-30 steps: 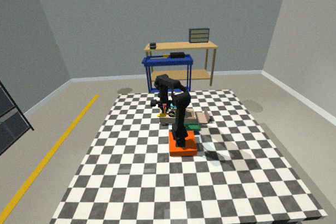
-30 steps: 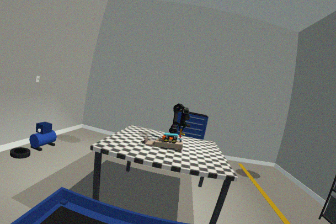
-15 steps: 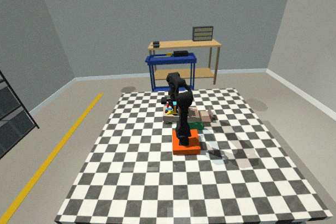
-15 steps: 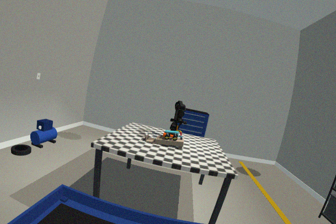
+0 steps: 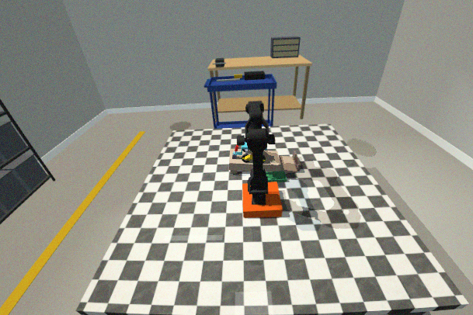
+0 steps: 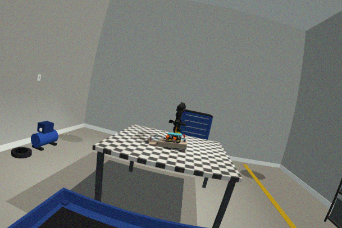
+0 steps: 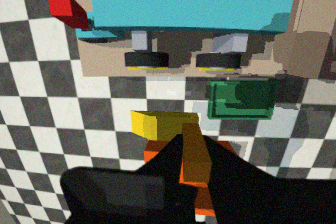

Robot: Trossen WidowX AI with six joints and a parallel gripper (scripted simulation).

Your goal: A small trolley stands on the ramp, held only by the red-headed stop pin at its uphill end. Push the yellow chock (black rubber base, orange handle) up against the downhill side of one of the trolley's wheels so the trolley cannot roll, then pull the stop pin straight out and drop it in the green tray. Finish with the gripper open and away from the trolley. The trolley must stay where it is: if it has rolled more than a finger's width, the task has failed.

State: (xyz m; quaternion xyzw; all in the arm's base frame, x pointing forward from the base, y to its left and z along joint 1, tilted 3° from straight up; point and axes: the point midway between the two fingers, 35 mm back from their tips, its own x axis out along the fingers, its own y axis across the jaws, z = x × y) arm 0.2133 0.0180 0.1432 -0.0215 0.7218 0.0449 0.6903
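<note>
My gripper tip is 120 mm to the right of the red-headed stop pin, 90 mm short of it and 40 mm above it. From my gripper tip the other things lie so: yellow chock 20 mm to the left, 10 mm below; then tan ramp 120 mm below, 120 mm ahead, 10 mm to the left; then cyan trolley 120 mm ahead, 60 mm below, 20 mm to the left.
</note>
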